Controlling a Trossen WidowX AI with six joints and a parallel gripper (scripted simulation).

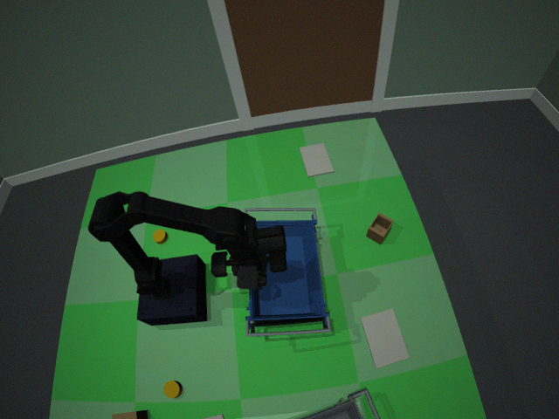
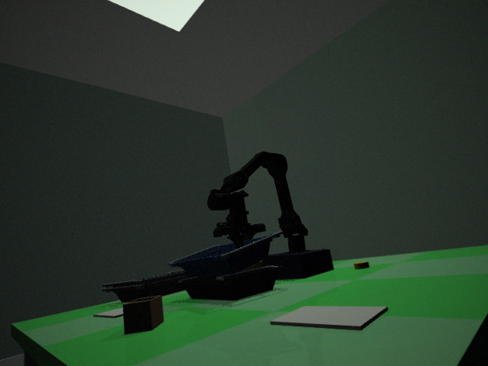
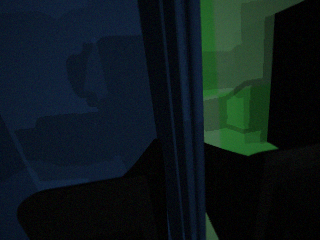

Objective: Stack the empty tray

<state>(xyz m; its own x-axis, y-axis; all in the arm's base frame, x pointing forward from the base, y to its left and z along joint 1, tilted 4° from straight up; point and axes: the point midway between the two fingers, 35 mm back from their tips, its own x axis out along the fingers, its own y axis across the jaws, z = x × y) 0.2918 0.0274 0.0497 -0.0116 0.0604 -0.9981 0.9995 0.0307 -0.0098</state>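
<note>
Now: the blue tray 8 cm ahead of my gripper tip and 2 cm above it. From my gripper tip the other things lie so: brown box (38 cm ahead, 14 cm to the left, 9 cm below).
</note>
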